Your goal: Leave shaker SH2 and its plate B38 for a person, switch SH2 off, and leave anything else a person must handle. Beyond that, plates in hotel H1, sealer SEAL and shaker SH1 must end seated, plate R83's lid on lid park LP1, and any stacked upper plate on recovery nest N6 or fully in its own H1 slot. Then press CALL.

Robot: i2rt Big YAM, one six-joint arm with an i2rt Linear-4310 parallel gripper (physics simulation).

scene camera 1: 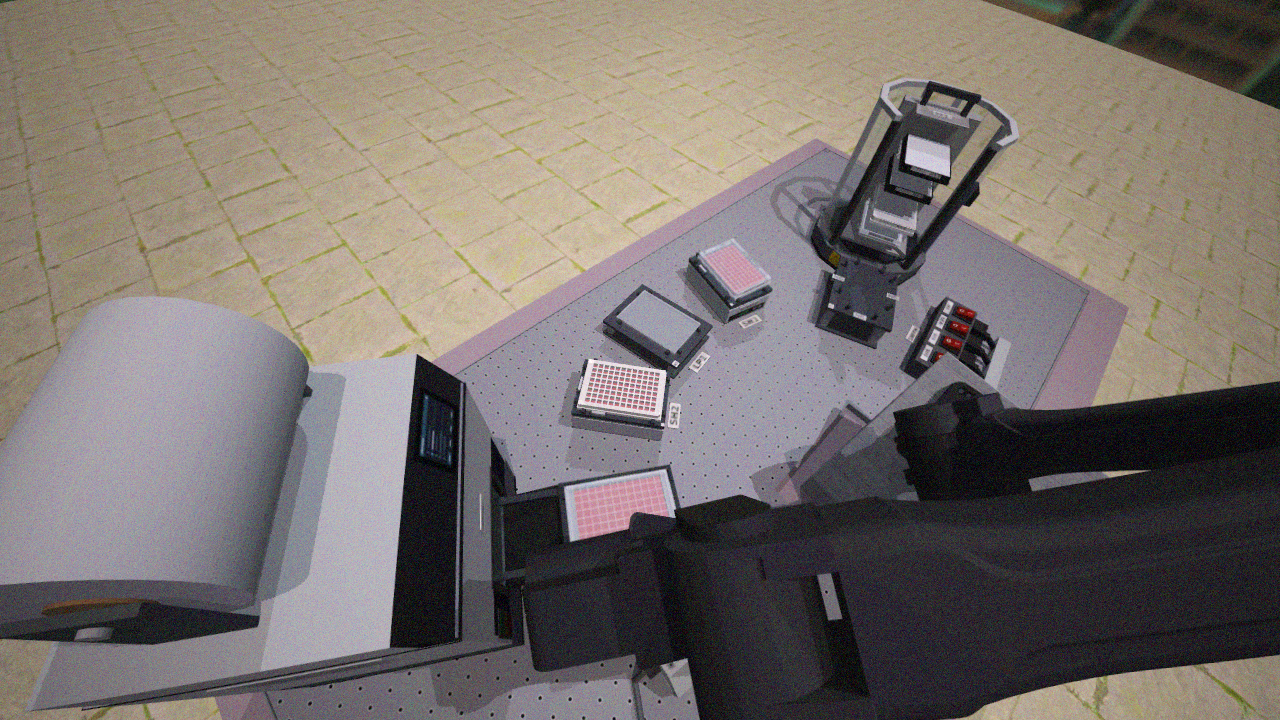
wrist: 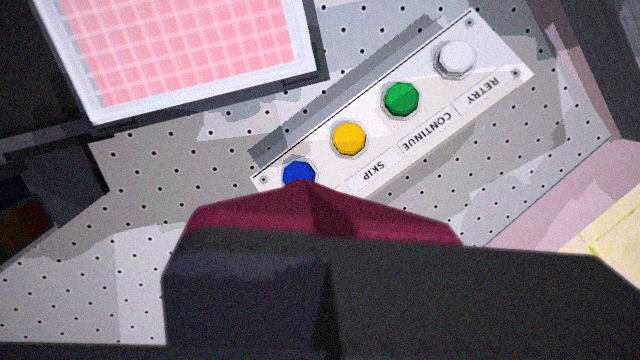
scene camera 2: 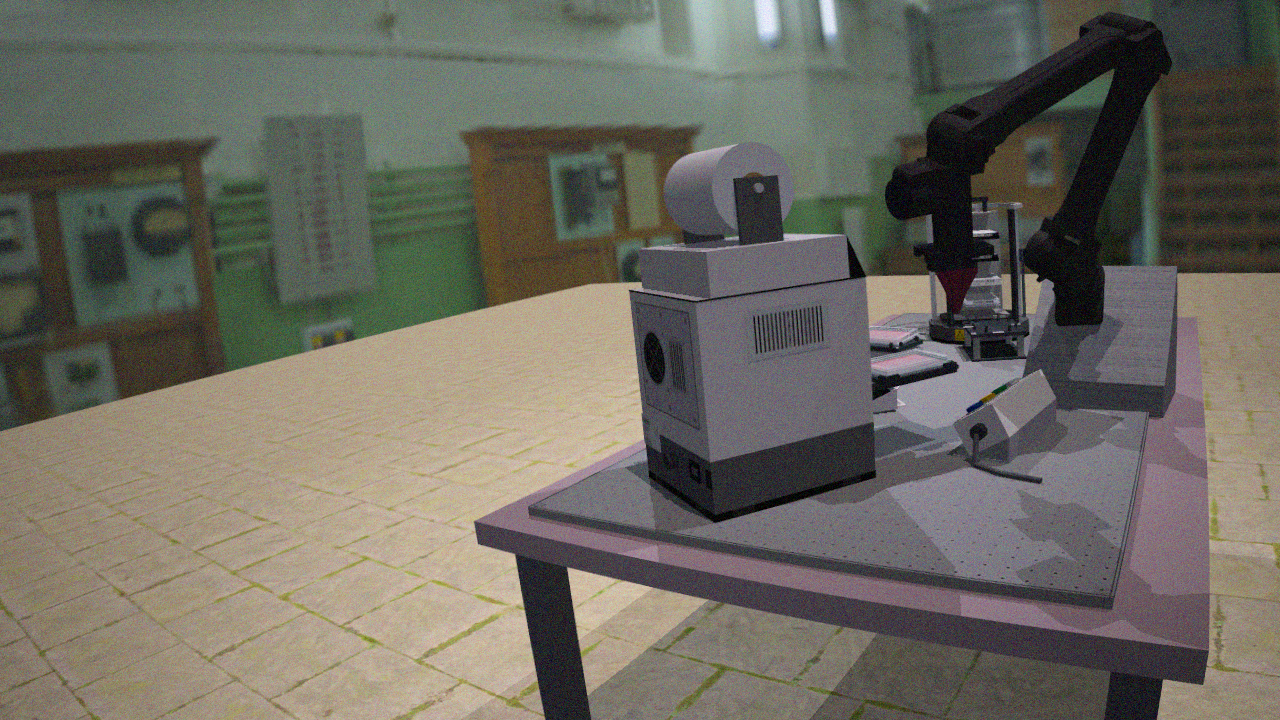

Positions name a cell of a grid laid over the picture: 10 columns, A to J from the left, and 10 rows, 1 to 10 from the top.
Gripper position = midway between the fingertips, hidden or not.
My gripper (scene camera 2: H5) is shut, holding nothing. Also in view: a pink plate (wrist: B2). Further things: a lidded plate (scene camera 1: F5), a green CONTINUE button (wrist: G3) and a yellow SKIP button (wrist: F4).
My gripper shows as well in the wrist view (wrist: E6). The wrist view does not show the lidded plate: it is out of frame.
